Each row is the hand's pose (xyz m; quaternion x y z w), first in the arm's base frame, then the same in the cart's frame.
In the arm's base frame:
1: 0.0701 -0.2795 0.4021 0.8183 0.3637 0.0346 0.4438
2: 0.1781 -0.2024 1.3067 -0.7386 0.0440 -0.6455 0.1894
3: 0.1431 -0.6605 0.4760 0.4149 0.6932 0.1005 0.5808
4: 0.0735 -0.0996 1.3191 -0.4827 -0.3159 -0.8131 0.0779
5: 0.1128 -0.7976 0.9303 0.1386 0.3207 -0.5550 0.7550
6: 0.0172 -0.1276 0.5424 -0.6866 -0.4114 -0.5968 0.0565
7: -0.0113 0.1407 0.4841 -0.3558 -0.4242 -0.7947 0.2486
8: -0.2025 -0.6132 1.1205 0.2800 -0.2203 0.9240 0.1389
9: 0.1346 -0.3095 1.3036 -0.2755 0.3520 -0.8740 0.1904
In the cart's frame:
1: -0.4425 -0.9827 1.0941 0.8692 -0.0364 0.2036 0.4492
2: -0.9016 -0.9756 1.8848 -0.4344 0.2405 -0.8644 0.0793
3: -0.6051 -1.3409 1.0603 0.5857 0.3215 0.1294 0.7327
4: -0.9333 -0.8322 1.8750 0.2580 0.1034 0.9385 0.2047
5: -0.9668 -1.4378 1.3535 0.4582 0.0658 -0.6328 0.6207
6: -0.4989 -0.8264 1.2281 0.5386 0.1480 0.8105 0.1765
7: -0.3655 -0.5867 1.2590 0.1624 0.2915 0.9383 0.0914
8: -1.2116 -1.1101 1.4009 -0.0855 -0.4054 0.8659 0.2803
9: -0.9743 -1.0412 1.8232 0.1403 0.4146 -0.8962 0.0722

